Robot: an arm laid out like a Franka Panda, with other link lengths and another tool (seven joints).
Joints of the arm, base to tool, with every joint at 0 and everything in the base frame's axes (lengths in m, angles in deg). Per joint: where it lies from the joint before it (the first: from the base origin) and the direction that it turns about. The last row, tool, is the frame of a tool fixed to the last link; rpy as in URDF.
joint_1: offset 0 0 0.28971 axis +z
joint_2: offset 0 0 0 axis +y
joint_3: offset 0 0 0.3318 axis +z
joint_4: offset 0.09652 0 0 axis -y
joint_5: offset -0.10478 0 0.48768 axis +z
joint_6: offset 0 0 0 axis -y
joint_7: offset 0.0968 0 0 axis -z
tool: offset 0.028 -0.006 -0.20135 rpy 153.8 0 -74.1
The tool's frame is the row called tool.
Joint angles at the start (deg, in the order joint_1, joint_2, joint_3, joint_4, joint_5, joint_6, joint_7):
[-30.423, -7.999, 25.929, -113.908, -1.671, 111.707, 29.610]
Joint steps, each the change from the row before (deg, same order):
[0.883, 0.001, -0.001, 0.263, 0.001, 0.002, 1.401]
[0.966, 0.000, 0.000, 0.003, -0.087, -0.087, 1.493]
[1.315, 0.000, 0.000, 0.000, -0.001, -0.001, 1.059]
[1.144, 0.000, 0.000, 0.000, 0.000, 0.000, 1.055]
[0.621, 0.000, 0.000, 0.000, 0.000, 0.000, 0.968]
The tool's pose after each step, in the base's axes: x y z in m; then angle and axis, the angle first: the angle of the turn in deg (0 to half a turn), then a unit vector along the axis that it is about. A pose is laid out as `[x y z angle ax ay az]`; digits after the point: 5 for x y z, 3 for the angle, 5 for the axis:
[0.68477 -0.06262 0.40558 165.593 0.57593 -0.80824 -0.12271]
[0.68491 -0.05181 0.40546 165.723 0.57244 -0.81062 -0.12334]
[0.68554 -0.03645 0.40546 165.821 0.57445 -0.80921 -0.12319]
[0.68575 -0.02312 0.40546 165.940 0.57527 -0.80862 -0.12325]
[0.68561 -0.01602 0.40546 166.102 0.57296 -0.81018 -0.12378]

